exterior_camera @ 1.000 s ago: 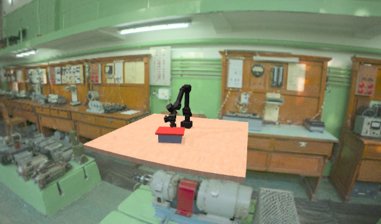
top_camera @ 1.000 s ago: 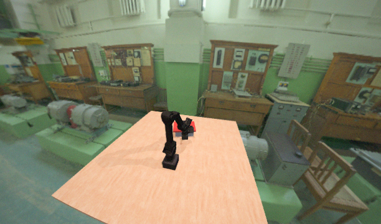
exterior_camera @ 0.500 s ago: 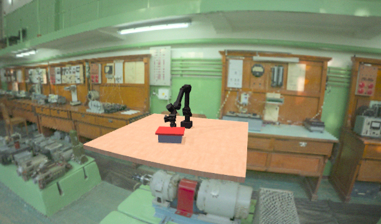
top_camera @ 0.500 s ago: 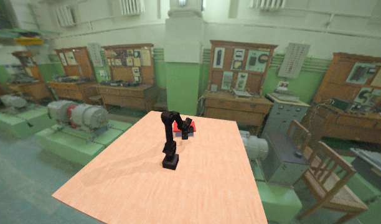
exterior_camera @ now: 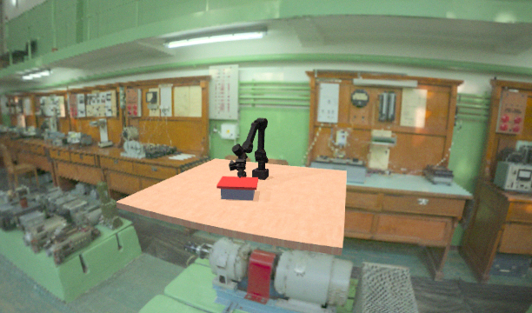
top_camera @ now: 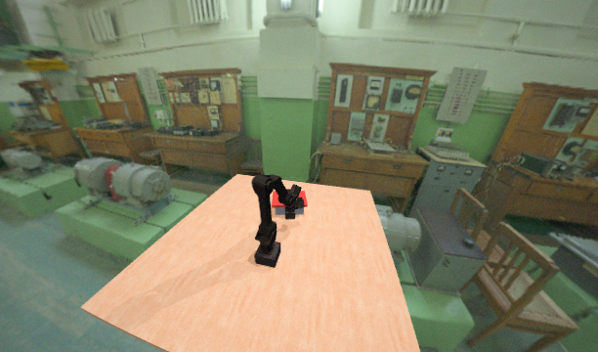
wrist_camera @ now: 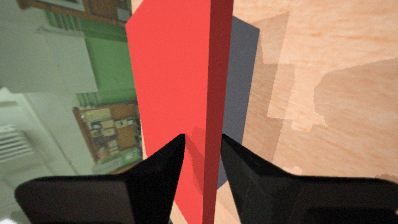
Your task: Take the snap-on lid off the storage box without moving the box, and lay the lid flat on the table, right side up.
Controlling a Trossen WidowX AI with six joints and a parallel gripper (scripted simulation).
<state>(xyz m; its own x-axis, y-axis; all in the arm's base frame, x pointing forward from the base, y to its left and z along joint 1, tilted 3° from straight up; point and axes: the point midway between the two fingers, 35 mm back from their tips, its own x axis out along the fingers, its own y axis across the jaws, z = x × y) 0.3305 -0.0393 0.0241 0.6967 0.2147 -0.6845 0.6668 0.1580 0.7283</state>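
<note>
Now: gripper tip 70 mm short of the red lid and 20 mm to the right of it. Also, from my gripper tip: storage box (70 mm ahead, 20 mm to the left, 40 mm below).
</note>
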